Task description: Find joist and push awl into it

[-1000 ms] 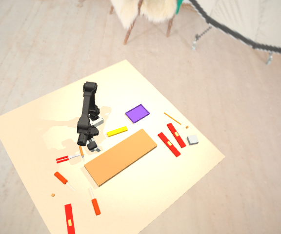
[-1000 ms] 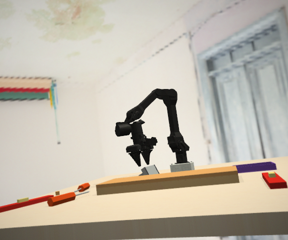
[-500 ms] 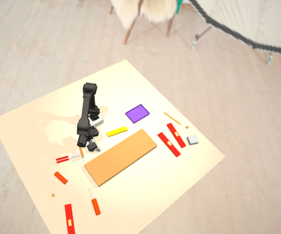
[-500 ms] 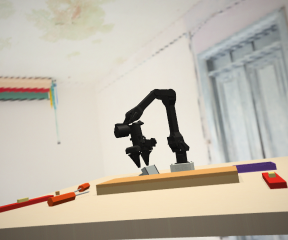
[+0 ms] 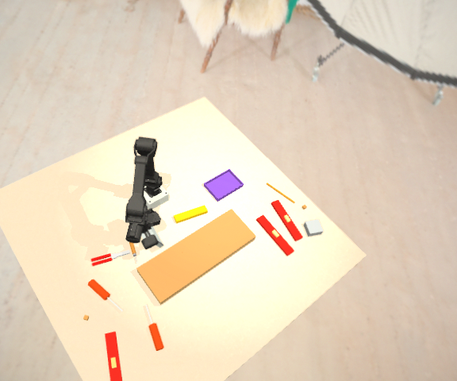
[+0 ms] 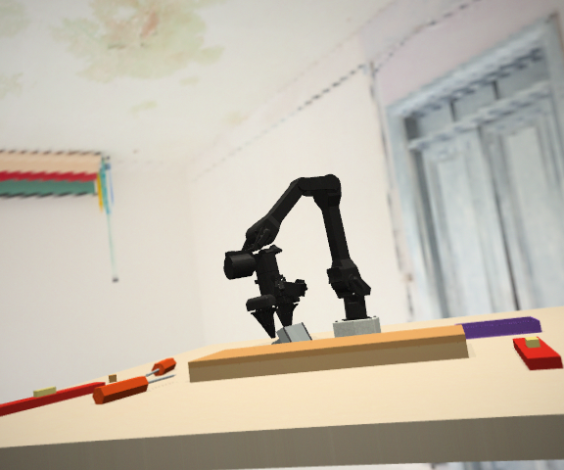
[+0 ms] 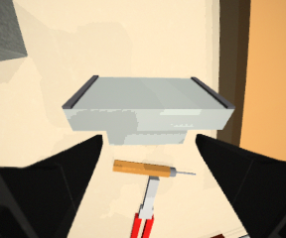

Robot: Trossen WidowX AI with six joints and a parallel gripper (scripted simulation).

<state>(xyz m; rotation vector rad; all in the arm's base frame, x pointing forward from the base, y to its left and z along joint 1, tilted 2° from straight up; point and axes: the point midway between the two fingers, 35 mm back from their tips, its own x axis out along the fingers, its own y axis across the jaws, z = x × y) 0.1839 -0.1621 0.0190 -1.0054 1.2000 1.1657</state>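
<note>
The stud finder lies 3 cm below my gripper tip, 1 cm to the left of it and 1 cm ahead of it. From my gripper tip the other things lie so: square indicator 3 cm below, 3 cm ahead, 1 cm to the right; awl 7 cm to the right, 4 cm below, 2 cm ahead; red-handled tool 16 cm to the right, 4 cm below, 2 cm behind.
</note>
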